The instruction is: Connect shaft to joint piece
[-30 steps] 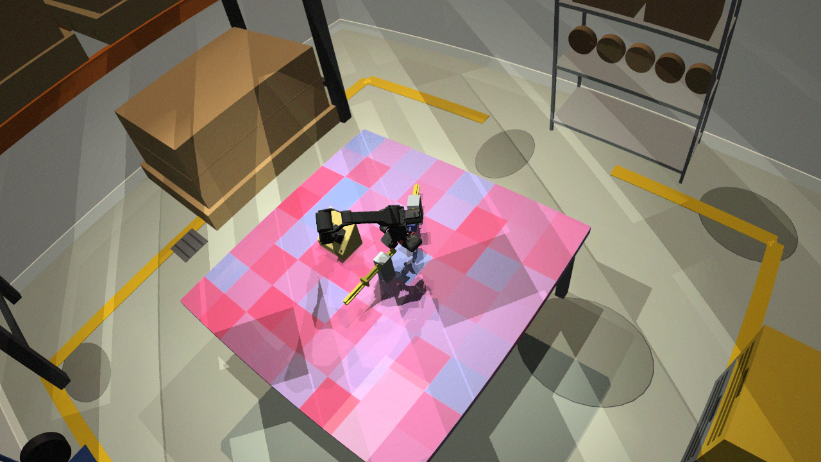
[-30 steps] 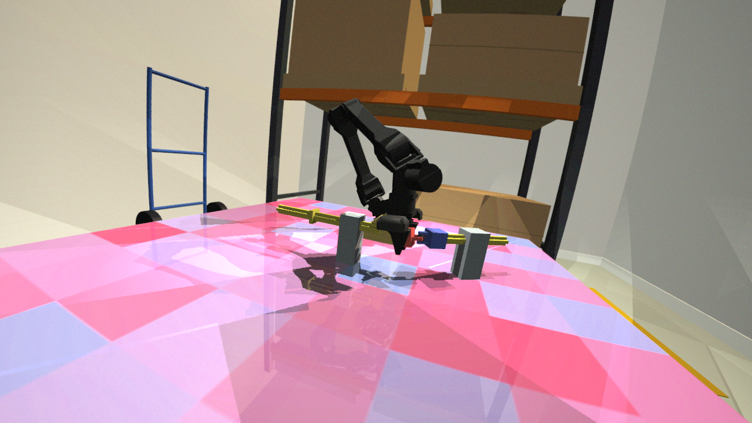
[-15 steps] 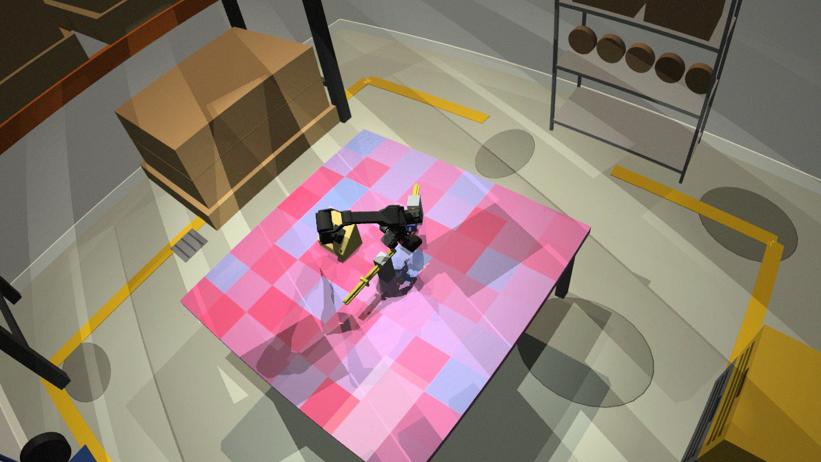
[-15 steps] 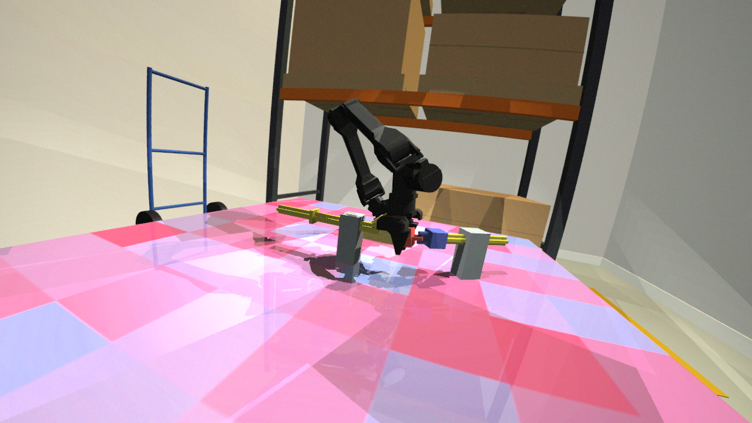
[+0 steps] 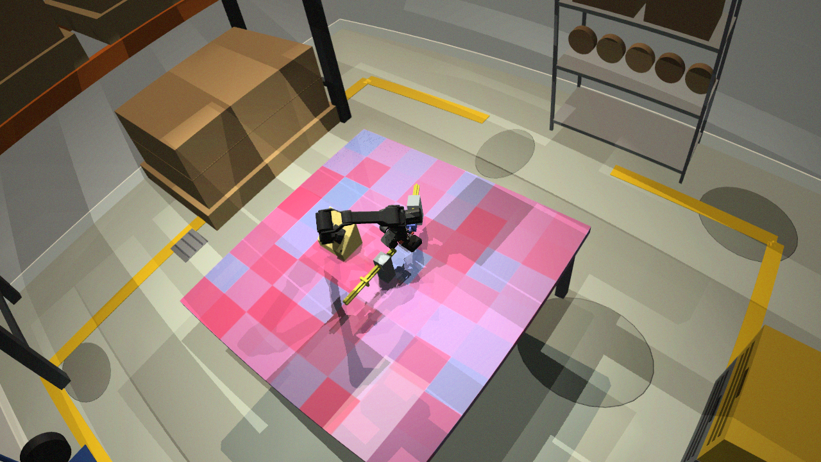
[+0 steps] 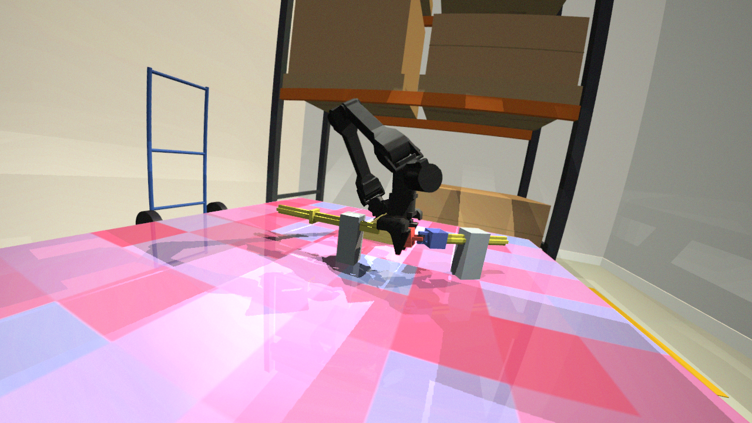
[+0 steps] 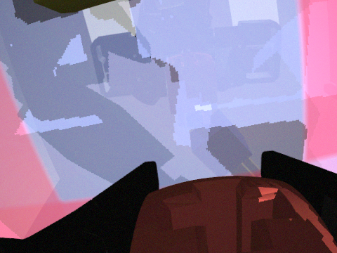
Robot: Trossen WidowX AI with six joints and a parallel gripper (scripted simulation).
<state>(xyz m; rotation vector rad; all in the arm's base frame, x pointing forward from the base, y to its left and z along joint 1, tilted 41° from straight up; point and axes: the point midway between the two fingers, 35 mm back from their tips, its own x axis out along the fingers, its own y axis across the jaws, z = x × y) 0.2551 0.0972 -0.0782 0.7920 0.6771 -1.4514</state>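
The red joint piece is 4 cm above my gripper tip and 1 cm to the left of it.
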